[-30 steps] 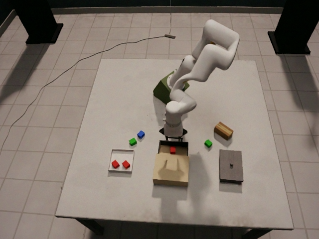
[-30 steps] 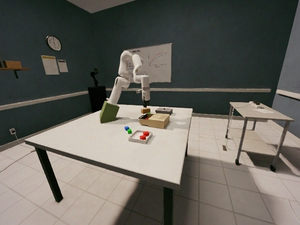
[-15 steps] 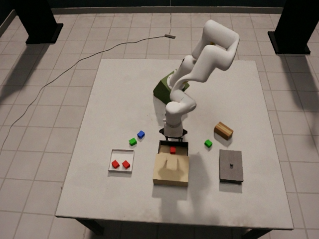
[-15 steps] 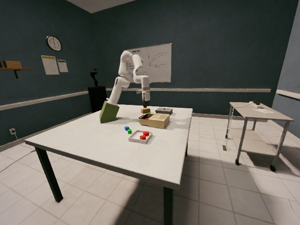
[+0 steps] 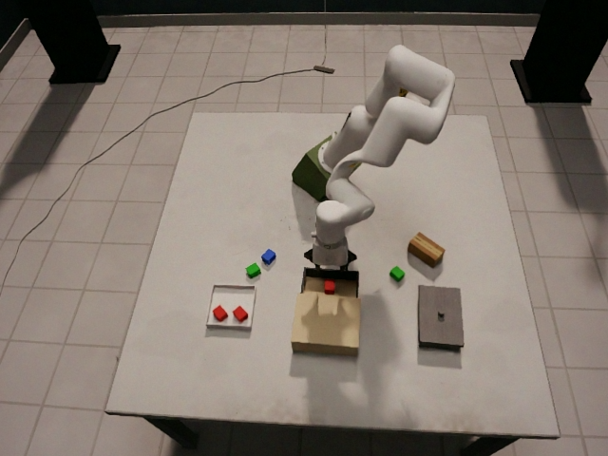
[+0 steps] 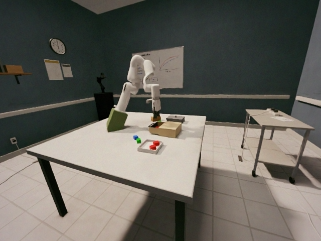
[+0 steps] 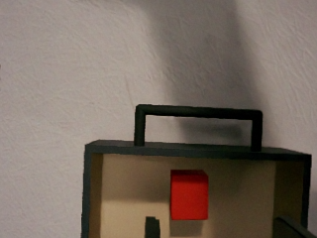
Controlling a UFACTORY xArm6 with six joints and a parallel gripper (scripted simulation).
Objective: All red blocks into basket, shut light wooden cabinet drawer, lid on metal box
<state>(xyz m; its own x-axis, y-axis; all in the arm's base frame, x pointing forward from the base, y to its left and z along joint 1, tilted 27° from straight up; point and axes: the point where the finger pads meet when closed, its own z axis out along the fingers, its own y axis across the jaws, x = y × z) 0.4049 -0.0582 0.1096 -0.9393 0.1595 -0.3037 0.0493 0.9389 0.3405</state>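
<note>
Right now my hand is 2 cm short of the drawer and 12 cm above it. Round my hand: blue block (12 cm behind, 21 cm to the right, 14 cm below); light wooden cabinet (8 cm ahead, 1 cm to the right, 12 cm below); white basket (6 cm ahead, 32 cm to the right, 15 cm below).
</note>
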